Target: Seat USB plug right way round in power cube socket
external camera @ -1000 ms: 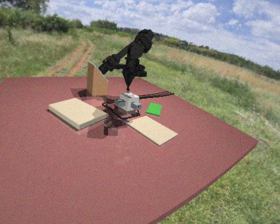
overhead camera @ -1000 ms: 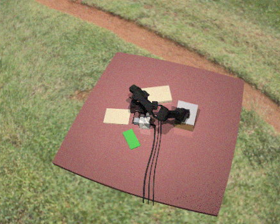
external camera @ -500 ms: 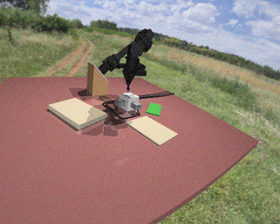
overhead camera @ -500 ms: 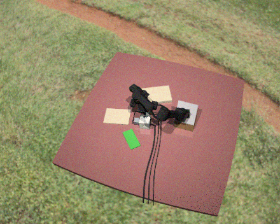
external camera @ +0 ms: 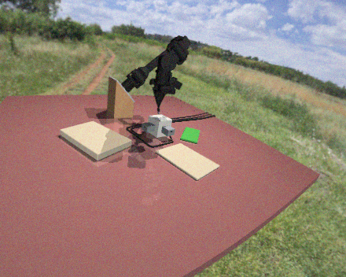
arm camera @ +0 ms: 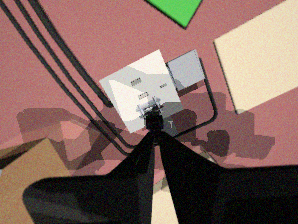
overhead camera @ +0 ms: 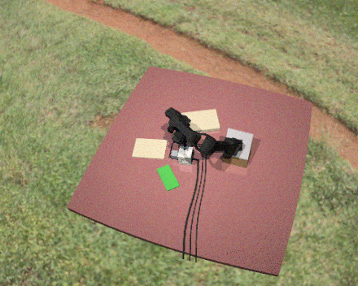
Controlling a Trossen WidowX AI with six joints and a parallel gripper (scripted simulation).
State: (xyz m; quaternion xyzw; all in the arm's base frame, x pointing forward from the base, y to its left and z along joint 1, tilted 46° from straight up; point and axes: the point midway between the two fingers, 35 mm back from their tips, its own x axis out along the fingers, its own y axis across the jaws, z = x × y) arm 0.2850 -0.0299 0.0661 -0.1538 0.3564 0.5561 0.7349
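Right now the usb plug is 20 mm below my gripper tip. The rest, counted from my gripper tip: thin tan sheet: 230 mm ahead, 10 mm to the right, 130 mm below; green block: 70 mm ahead, 170 mm to the left, 130 mm below; thick tan slab: 30 mm behind, 270 mm to the right, 120 mm below.
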